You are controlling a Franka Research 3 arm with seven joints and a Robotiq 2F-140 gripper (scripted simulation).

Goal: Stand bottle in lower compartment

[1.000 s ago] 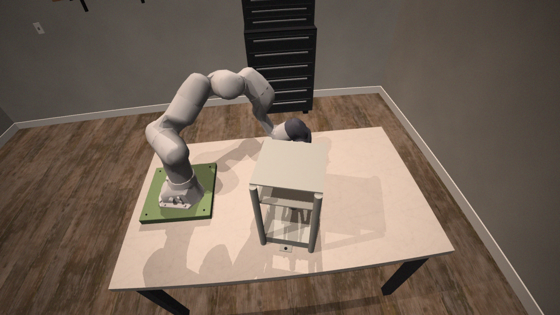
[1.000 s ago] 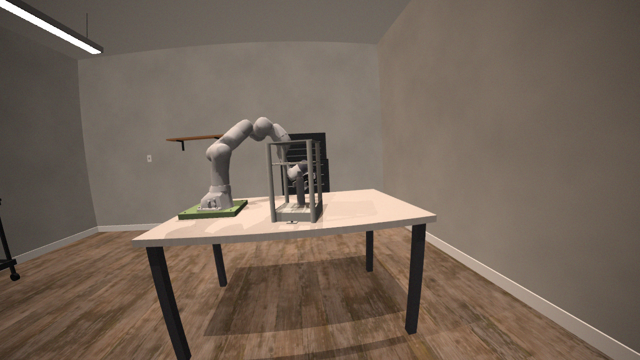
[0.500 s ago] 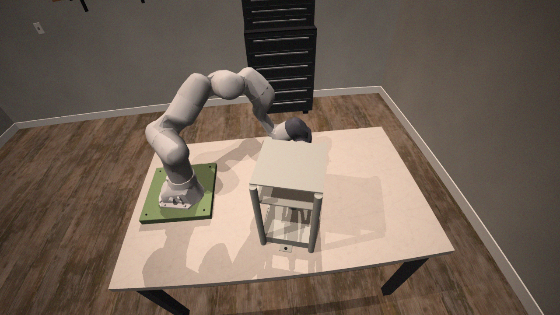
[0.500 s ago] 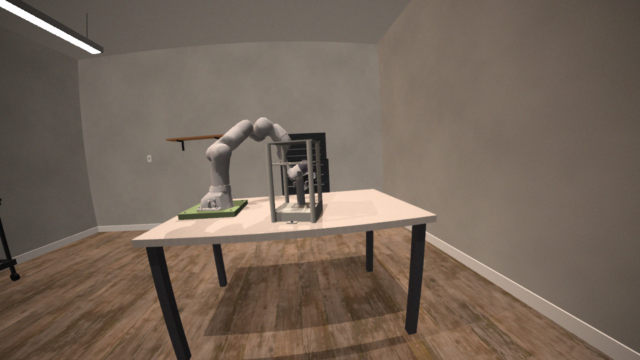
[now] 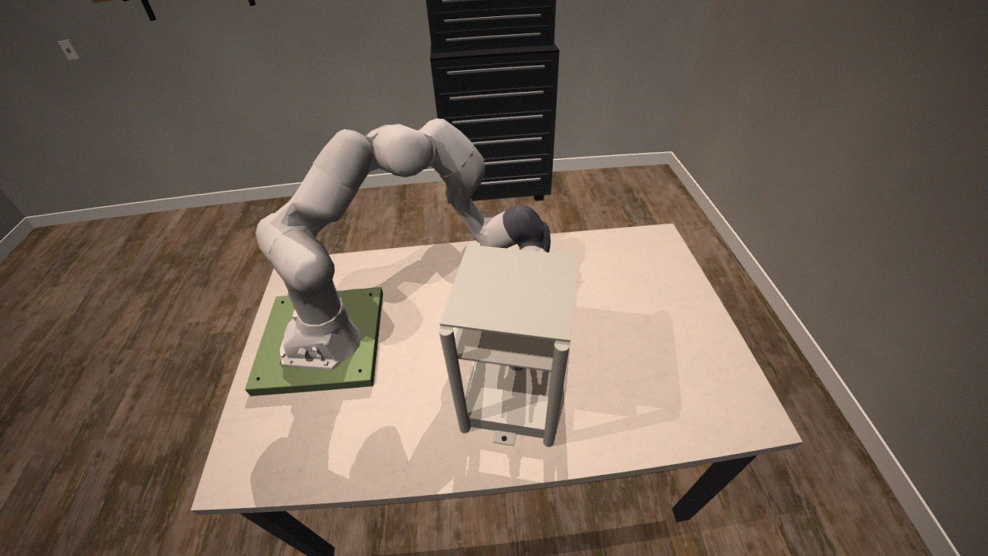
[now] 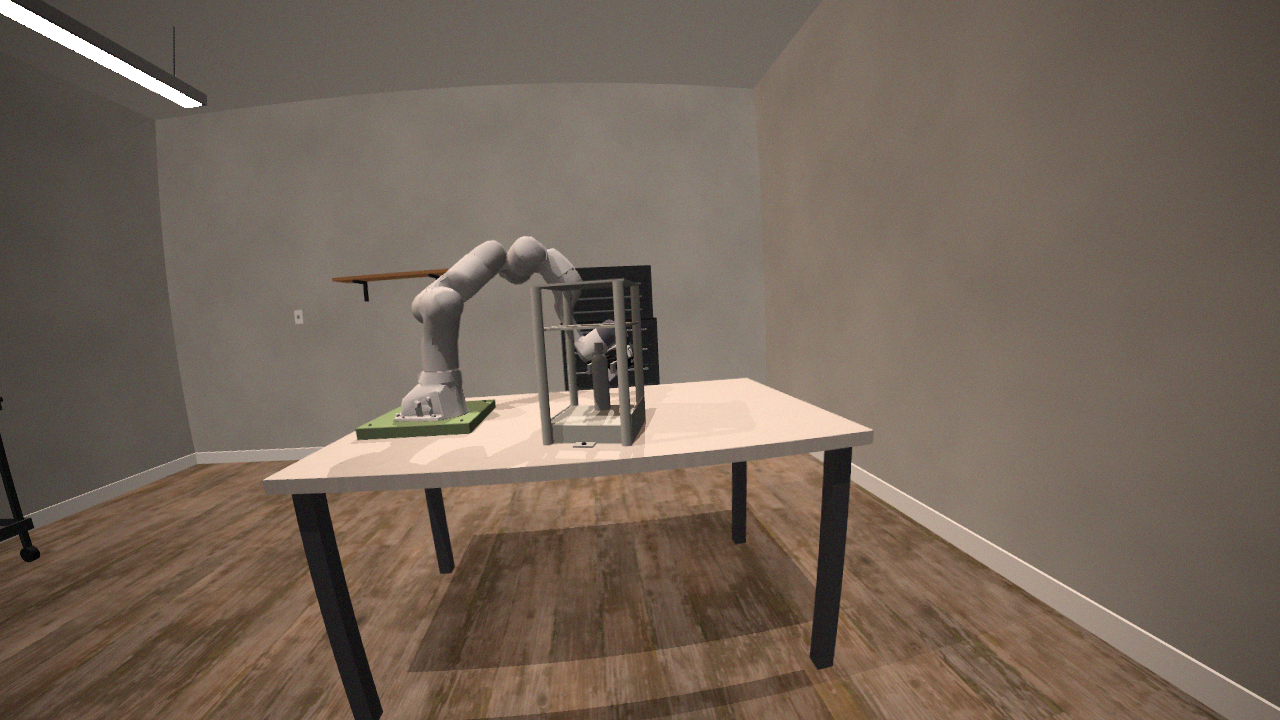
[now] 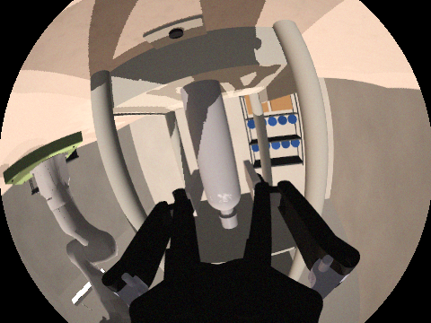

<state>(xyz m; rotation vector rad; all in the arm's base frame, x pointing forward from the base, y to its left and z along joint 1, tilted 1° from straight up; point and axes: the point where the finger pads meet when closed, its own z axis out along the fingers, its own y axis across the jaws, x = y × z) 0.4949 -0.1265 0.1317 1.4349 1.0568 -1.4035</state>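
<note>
My hand is 10 mm past the grey bottle, 20 mm to the left of it and 10 mm below it. The rest, counted from my hand: shelving unit (30 mm behind, 70 mm to the right, 30 mm above).
</note>
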